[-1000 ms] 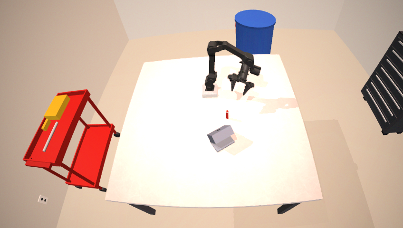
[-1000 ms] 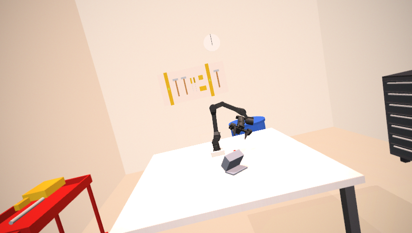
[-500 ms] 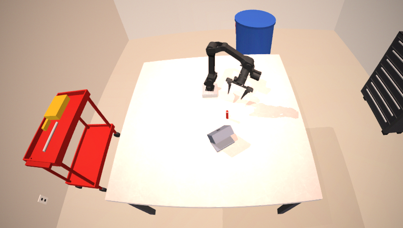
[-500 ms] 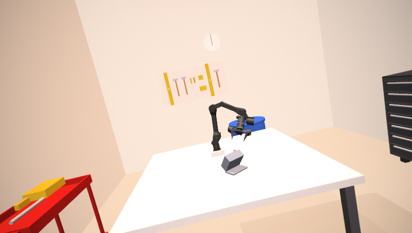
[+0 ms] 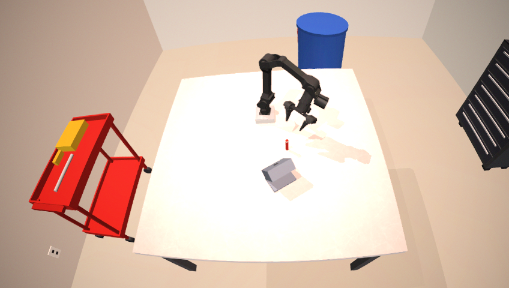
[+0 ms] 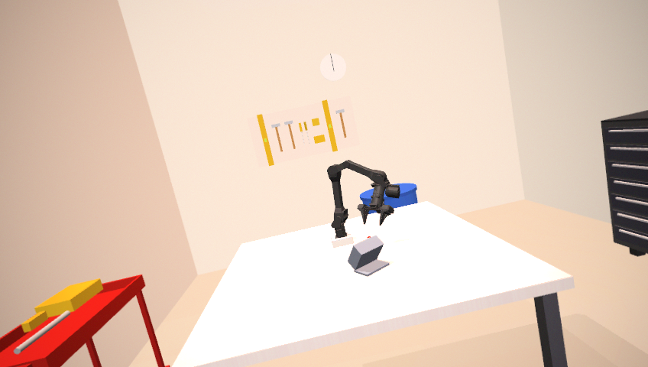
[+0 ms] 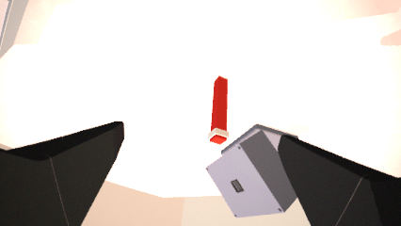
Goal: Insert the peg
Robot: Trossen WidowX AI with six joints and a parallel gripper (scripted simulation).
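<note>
Right now my gripper tip is 70 mm short of the red square peg, 30 mm to the left of it and 60 mm above it. Round my gripper tip: sloped panel: 240 mm ahead, 50 mm to the right, 40 mm below.
</note>
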